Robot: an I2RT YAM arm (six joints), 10 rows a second.
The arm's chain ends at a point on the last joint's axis. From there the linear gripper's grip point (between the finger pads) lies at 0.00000 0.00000 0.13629 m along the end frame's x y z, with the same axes.
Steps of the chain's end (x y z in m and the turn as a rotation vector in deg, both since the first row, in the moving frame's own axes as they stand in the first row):
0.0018, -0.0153, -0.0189, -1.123, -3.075, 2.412
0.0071, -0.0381, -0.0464, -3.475, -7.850, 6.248
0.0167, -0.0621, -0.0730, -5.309, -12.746, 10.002
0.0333, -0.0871, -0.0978, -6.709, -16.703, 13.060
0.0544, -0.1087, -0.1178, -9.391, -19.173, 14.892
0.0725, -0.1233, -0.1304, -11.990, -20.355, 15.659
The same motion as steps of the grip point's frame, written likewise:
-0.0056, -0.0128, -0.0191, -1.123, -3.075, 2.412
-0.0119, -0.0309, -0.0479, -3.475, -7.850, 6.248
-0.0143, -0.0523, -0.0769, -5.309, -12.746, 10.002
-0.0072, -0.0760, -0.1044, -6.709, -16.703, 13.060
0.0075, -0.0929, -0.1271, -9.391, -19.173, 14.892
0.0222, -0.1024, -0.1418, -11.990, -20.355, 15.659

